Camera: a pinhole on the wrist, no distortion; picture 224 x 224 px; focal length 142.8 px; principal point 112.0 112.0 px. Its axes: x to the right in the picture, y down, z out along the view. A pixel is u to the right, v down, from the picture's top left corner.
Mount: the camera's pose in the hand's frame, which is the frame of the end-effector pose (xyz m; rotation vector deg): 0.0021 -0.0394 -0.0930 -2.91 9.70 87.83
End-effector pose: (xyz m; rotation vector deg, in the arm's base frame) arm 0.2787 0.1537 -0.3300 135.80 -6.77 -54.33
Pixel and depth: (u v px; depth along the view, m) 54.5 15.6 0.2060
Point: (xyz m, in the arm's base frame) 0.3075 0.1375 -0.5420
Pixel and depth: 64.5 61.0 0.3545
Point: 0.2044 0.0758 -0.6367
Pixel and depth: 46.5 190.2 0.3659
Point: -0.0705 0.1771 -0.4827
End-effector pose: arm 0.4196 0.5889 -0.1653 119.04 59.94 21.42
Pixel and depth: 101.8 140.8 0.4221
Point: 0.5689 0.3838 -0.3888
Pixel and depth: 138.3 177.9 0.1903
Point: 0.4437 0.4768 -0.2053
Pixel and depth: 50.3 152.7 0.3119
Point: 0.4415 0.4629 -0.4137
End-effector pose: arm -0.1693 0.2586 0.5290 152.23 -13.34 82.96
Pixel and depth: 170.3 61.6 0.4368
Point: 0.1483 0.0039 0.5338
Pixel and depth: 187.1 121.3 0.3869
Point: 0.0137 0.0011 0.4027
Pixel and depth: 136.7 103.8 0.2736
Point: -0.0164 0.1831 0.4725
